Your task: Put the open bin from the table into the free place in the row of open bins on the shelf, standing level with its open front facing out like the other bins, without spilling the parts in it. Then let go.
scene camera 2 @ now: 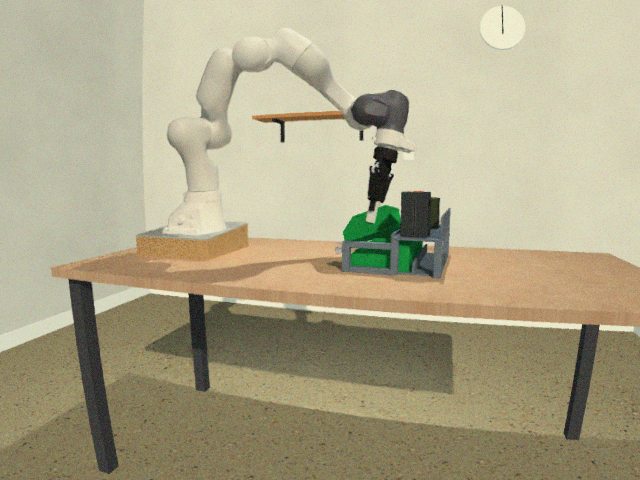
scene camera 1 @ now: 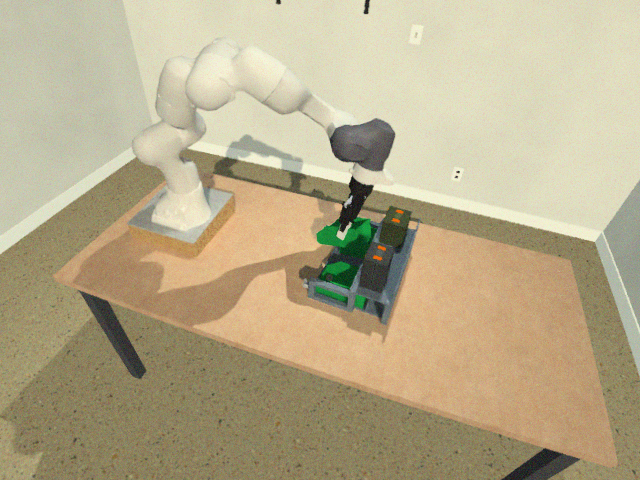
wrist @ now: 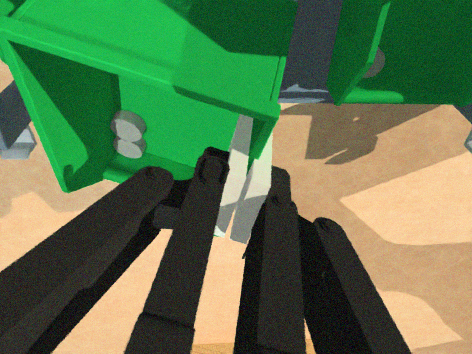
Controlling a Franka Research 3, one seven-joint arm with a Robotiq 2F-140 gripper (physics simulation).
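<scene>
My gripper (scene camera 1: pixel 343 231) (scene camera 2: pixel 371 215) (wrist: pixel 248 139) is shut on a side wall of the green open bin (scene camera 1: pixel 329 236) (scene camera 2: pixel 357 227) (wrist: pixel 170 105), one finger inside it. The bin is held above the lower level of the grey shelf (scene camera 1: pixel 353 301) (scene camera 2: pixel 394 259) (wrist: pixel 315 45), at its far part in scene camera 1. It looks tilted and turned against the shelf. Two grey round parts (wrist: pixel 129 128) lie inside the bin. Another green bin (scene camera 1: pixel 338 273) (scene camera 2: pixel 369 258) (wrist: pixel 420 55) stands in the nearer part of the shelf, with a gap between the two. The held bin's underside is hidden.
A dark grey box (scene camera 1: pixel 375 268) (scene camera 2: pixel 415 214) and a dark olive box (scene camera 1: pixel 395 227) (scene camera 2: pixel 435 211), with orange marks on top, stand on the shelf's upper level, close beside the bins. The robot's base block (scene camera 1: pixel 214 227) (scene camera 2: pixel 191 246) is at the left of the table (scene camera 1: pixel 465 356) (scene camera 2: pixel 516 273).
</scene>
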